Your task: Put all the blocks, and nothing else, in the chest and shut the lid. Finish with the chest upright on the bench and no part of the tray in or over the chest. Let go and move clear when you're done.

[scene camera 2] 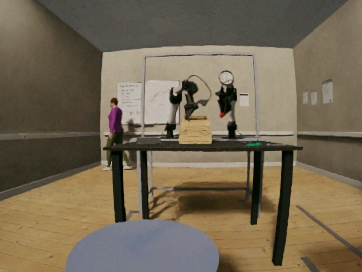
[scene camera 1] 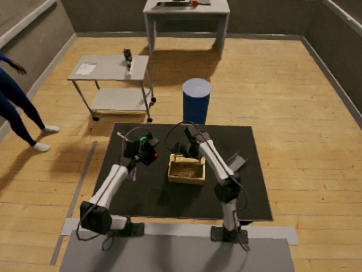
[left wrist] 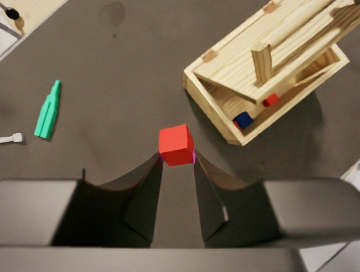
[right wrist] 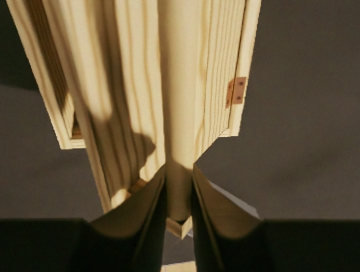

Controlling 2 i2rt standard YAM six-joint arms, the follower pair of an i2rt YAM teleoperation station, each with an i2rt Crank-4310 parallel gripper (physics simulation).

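Frame: origin at the left arm's base, x ahead, y left, z up, level; metres.
Seen in the pictures: left gripper, fingertip midpoint: point(scene camera 2: 222, 115) point(scene camera 1: 153, 157) point(left wrist: 178, 152); right gripper, fingertip midpoint: point(scene camera 2: 187, 118) point(scene camera 1: 196, 158) point(right wrist: 179, 168); left arm's base at its link origin: point(scene camera 2: 231, 138) point(scene camera 1: 126, 229); right arm's base at its link origin: point(scene camera 2: 170, 138) point(scene camera 1: 229, 235).
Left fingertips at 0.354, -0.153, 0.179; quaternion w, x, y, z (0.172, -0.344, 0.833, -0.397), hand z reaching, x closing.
Pixels of each thing's top centre, then the offset from my left fingertips to it, as dx, dy, dz. "pt": a spot on its surface instead.
- wooden chest at its top centre: point(right wrist: 147, 109) point(left wrist: 333, 8) point(scene camera 1: 187, 157) point(scene camera 2: 195, 115) -0.008, -0.194, +0.003
- dark blue block at its top centre: point(left wrist: 244, 120) -0.055, -0.123, -0.166
- lid's round handle bar at its top centre: point(right wrist: 180, 102) +0.004, -0.196, +0.001
- grey tray at its top centre: point(scene camera 1: 236, 161) point(scene camera 2: 148, 137) +0.039, -0.526, -0.158
- green object at its top centre: point(left wrist: 48, 108) point(scene camera 2: 253, 143) point(scene camera 1: 139, 139) +0.253, +0.147, -0.187
- thin whitish item at its top centre: point(scene camera 1: 122, 136) +0.288, +0.281, -0.190
- purple item at a spot on its surface: point(scene camera 1: 134, 174) pt -0.021, +0.151, -0.190
The wooden chest point(scene camera 1: 186, 179) point(scene camera 2: 195, 135) point(left wrist: 210, 111) stands upright on the bench, its hinged lid point(left wrist: 225, 64) point(right wrist: 140, 100) raised partway. Inside lie a dark blue block point(left wrist: 243, 120), a red block point(left wrist: 270, 100) and a bit of red beside the blue one. My right gripper point(right wrist: 179, 168) is shut on the lid's round handle bar point(left wrist: 300, 27) point(right wrist: 179, 100). My left gripper point(left wrist: 178, 152) is shut on a red block point(scene camera 1: 156, 155) point(scene camera 2: 222, 115) point(left wrist: 176, 142), held above the bench left of the chest in scene camera 1. The grey tray point(scene camera 1: 236, 162) lies to the chest's right there. The far inside of the chest is hidden by the lid.
A green object point(scene camera 1: 143, 138) point(scene camera 2: 254, 144) point(left wrist: 48, 112) lies on the bench beyond my left gripper, near a thin whitish item point(scene camera 1: 121, 135) point(left wrist: 12, 138). A purple item point(scene camera 1: 133, 174) lies beside the left arm. A blue bin point(scene camera 1: 195, 102) stands behind the bench.
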